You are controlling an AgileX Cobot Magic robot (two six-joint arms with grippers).
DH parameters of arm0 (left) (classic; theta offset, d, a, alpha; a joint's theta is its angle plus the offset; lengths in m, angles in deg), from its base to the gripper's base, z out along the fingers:
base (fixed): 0 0 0 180
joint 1: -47.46 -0.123 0 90
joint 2: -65.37 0 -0.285 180
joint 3: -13.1 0 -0.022 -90
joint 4: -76.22 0.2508 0 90
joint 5: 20.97 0 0.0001 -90
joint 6: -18.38 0.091 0 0
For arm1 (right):
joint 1: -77.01 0.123 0 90
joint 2: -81.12 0 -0.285 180
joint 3: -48.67 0 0.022 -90
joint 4: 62.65 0.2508 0 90
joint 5: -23.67 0 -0.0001 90
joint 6: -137.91 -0.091 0 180
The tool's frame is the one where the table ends.
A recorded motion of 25 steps. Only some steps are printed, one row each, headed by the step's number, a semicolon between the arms.
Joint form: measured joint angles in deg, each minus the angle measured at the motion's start. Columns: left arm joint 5, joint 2, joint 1, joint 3, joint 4, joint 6; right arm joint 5, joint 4, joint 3, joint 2, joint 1, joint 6.
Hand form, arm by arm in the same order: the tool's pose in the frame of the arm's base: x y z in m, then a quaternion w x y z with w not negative. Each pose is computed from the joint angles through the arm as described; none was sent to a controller.
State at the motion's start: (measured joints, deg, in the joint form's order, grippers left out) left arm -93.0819 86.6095 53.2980 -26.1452 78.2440 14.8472; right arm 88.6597 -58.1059 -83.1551 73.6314 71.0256 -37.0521
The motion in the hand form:
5: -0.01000 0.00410 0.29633 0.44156 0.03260 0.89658 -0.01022; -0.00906 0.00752 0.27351 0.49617 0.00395 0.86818 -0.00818
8: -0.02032 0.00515 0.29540 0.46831 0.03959 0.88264 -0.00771; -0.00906 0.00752 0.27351 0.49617 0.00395 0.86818 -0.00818
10: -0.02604 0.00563 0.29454 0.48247 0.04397 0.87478 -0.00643; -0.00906 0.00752 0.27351 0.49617 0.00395 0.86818 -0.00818
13: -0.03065 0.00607 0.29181 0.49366 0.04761 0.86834 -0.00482; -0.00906 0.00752 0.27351 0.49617 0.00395 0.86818 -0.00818
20: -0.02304 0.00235 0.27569 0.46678 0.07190 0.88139 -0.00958; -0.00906 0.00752 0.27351 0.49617 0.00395 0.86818 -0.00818
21: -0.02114 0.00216 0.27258 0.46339 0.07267 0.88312 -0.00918; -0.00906 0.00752 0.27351 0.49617 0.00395 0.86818 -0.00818
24: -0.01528 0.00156 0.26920 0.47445 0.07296 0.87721 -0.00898; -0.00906 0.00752 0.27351 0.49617 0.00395 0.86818 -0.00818
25: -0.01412 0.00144 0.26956 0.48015 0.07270 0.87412 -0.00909; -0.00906 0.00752 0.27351 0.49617 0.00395 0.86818 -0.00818
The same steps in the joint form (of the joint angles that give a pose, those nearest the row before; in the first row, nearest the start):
5: 0.00 -7.29 0.00 -2.30 0.00 2.18; 0.00 0.00 0.00 0.00 0.00 0.00
8: 0.00 -10.72 0.00 -2.30 0.00 3.23; 0.00 0.00 0.00 0.00 0.00 0.00
10: -0.05 -12.62 0.00 -2.30 -0.07 3.87; 0.00 0.00 0.00 0.00 0.00 0.00
13: -0.05 -14.49 0.00 -2.71 -0.09 4.42; 0.00 0.00 0.00 0.00 0.00 0.00
20: 0.02 -14.56 0.00 -6.32 -2.03 7.02; 0.00 0.00 0.00 0.00 0.00 0.00
21: 0.36 -14.56 0.00 -7.10 -2.02 7.10; 0.00 0.00 0.00 0.00 0.00 0.00
24: 3.39 -14.56 0.00 -8.69 -2.03 7.20; 0.00 0.00 0.00 0.00 0.00 0.00
25: 4.32 -14.56 0.00 -8.88 -2.03 7.20; 0.00 0.00 0.00 0.00 0.00 0.00

